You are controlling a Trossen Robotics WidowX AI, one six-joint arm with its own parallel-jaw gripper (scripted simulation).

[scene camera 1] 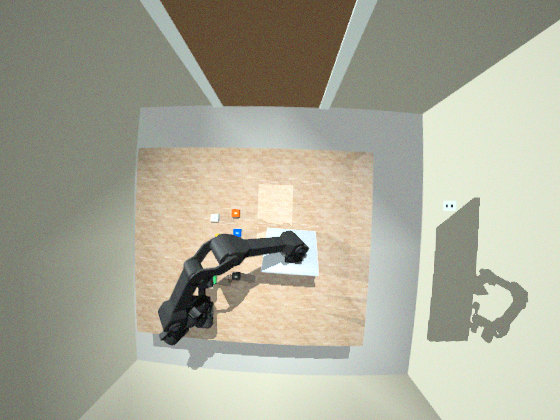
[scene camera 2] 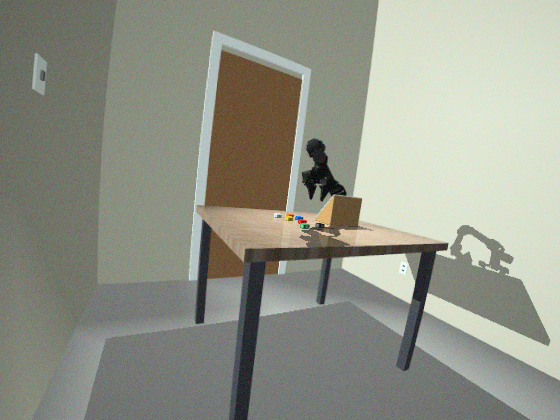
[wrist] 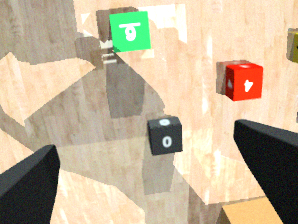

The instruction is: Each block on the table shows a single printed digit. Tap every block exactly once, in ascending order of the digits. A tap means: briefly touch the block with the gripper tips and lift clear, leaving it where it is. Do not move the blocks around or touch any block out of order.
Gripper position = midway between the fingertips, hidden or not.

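Observation:
My gripper [wrist: 147, 142] open, holding nothing. Black block [wrist: 165, 134] in view. Red block [wrist: 243, 81] in view too.

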